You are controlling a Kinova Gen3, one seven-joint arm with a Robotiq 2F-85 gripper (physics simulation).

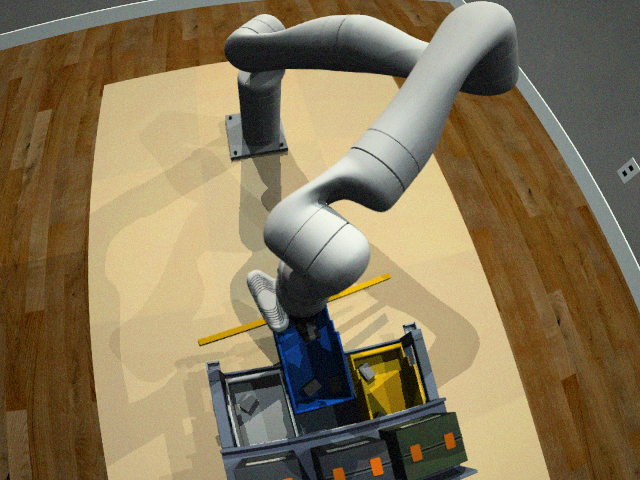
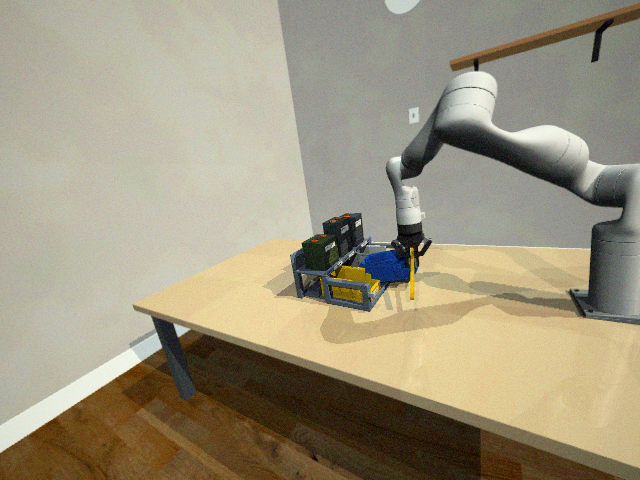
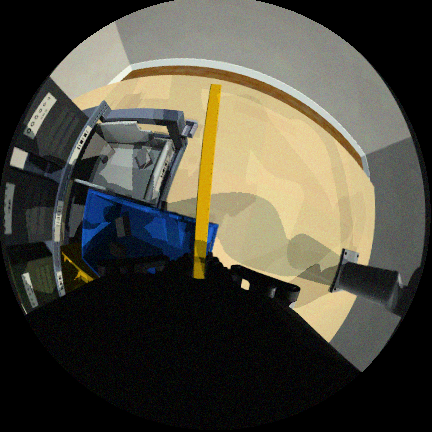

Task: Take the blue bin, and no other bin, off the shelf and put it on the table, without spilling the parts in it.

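Pixels of known places: gripper, fingertip midpoint: (image 3: 200, 258); arm's base, origin of the base link: (image 1: 261, 131) (image 2: 615, 305) (image 3: 345, 275).
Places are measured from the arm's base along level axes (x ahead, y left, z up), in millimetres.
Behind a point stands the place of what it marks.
Observation:
The blue bin (image 1: 294, 356) {z 19, x 534, y 67 mm} (image 2: 385, 266) {z 68, x 527, y 140 mm} (image 3: 170, 230) {z 25, x 513, y 59 mm} sticks out of the front of the shelf rack (image 1: 424, 361) {z 71, x 566, y 291 mm} (image 2: 345, 282) {z 71, x 575, y 300 mm} (image 3: 145, 115) {z 71, x 613, y -59 mm}, with its rear end over the middle slot, between the grey bin and the yellow bin. It looks raised above the slot. A grey part (image 1: 311, 387) {z 18, x 593, y 95 mm} (image 3: 122, 226) {z 19, x 586, y 92 mm} and a darker part (image 1: 334, 383) {z 16, x 587, y 137 mm} (image 3: 118, 248) {z 17, x 582, y 129 mm} lie inside it. My gripper (image 1: 309, 329) (image 2: 411, 258) {z 47, x 463, y 69 mm} (image 3: 200, 258) {z 47, x 463, y 69 mm} points down and is shut on the bin's front wall; the fingertips are partly hidden. The bin's underside is mostly hidden.
A long yellow bar (image 1: 232, 331) {z 112, x 507, y -35 mm} (image 2: 412, 284) {z 57, x 409, y 203 mm} (image 3: 207, 165) {z 107, x 496, y -11 mm} crosses at the gripper, sticking out on both sides. The grey bin (image 1: 266, 426) {z -4, x 664, y 11 mm} (image 3: 120, 170) {z -5, x 658, y 17 mm} and yellow bin (image 1: 390, 390) {z -5, x 608, y 246 mm} (image 2: 348, 293) {z 20, x 587, y 277 mm} hold parts. Dark boxes (image 1: 423, 444) {z 183, x 702, y 233 mm} (image 2: 319, 254) {z 146, x 675, y 292 mm} stand on the rack's upper shelf.

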